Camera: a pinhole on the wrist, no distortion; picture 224 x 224 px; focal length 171.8 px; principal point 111.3 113.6 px. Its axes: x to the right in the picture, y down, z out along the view. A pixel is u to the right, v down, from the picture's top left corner.
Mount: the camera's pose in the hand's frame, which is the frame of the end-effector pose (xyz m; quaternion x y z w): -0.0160 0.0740 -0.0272 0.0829 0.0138 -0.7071 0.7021
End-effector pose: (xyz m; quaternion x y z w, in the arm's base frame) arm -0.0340 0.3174 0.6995 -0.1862 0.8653 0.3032 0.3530
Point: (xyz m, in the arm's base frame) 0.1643 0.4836 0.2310
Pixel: 168.9 199.4
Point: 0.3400 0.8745 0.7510
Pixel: 38.2 25.5
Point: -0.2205 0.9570 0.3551
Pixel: outside the picture
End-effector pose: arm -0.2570 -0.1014 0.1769 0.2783 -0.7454 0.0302 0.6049
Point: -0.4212 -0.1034 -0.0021
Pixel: 128.0 36.8
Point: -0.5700 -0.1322 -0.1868
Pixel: 114.3 24.7
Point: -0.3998 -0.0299 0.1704
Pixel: 16.7 129.2
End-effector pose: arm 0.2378 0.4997 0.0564 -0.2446 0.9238 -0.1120 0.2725
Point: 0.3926 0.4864 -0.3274
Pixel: 93.3 164.1
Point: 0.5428 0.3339 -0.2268
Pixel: 175.6 132.3
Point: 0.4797 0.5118 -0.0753
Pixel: 155.6 66.7
